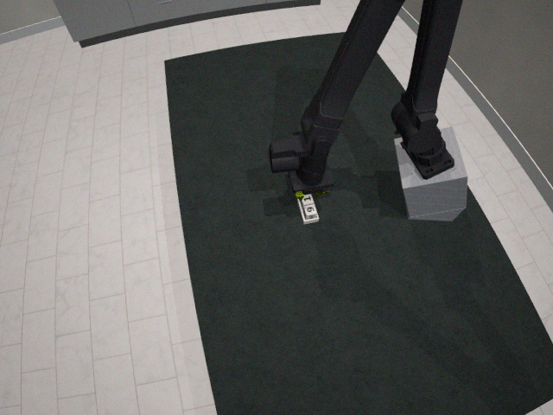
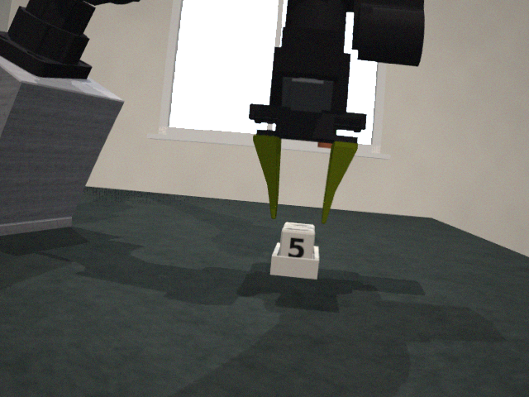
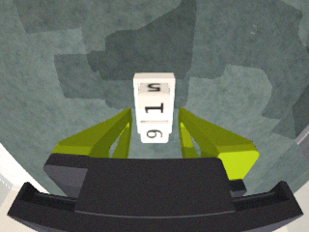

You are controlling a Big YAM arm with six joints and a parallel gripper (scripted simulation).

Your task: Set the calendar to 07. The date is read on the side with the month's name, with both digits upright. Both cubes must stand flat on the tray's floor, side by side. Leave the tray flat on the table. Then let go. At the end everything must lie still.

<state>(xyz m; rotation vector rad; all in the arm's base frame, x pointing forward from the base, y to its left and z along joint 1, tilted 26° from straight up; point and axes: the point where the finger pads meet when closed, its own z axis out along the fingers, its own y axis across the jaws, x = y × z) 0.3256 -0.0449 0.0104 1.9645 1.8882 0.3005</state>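
Now: the small white tray 20 mm to the left of my hand and 50 mm below it.
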